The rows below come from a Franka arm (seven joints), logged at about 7 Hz.
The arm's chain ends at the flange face. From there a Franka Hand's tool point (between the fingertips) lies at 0.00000 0.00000 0.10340 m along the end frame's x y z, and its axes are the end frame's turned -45 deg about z.
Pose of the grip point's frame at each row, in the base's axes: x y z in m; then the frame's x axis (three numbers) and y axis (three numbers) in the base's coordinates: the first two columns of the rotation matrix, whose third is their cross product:
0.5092, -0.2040, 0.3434, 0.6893, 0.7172, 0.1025, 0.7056, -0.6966, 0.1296
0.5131, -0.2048, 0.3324, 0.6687, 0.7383, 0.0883, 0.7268, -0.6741, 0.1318
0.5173, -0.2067, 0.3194, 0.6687, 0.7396, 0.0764, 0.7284, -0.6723, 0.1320
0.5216, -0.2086, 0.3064, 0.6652, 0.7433, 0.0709, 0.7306, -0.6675, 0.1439
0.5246, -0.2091, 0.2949, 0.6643, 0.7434, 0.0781, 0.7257, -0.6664, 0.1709
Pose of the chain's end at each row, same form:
0.4922, -0.2022, 0.4454, 0.9863, 0.0146, 0.1641, 0.0115, -0.9997, 0.0192
0.4969, -0.2023, 0.4345, 0.9868, 0.0454, 0.1556, 0.0411, -0.9987, 0.0308
0.5019, -0.2033, 0.4216, 0.9879, 0.0476, 0.1474, 0.0422, -0.9984, 0.0393
0.5056, -0.2041, 0.4085, 0.9870, 0.0536, 0.1519, 0.0462, -0.9976, 0.0516
0.5061, -0.2032, 0.3965, 0.9829, 0.0544, 0.1761, 0.0434, -0.9969, 0.0656

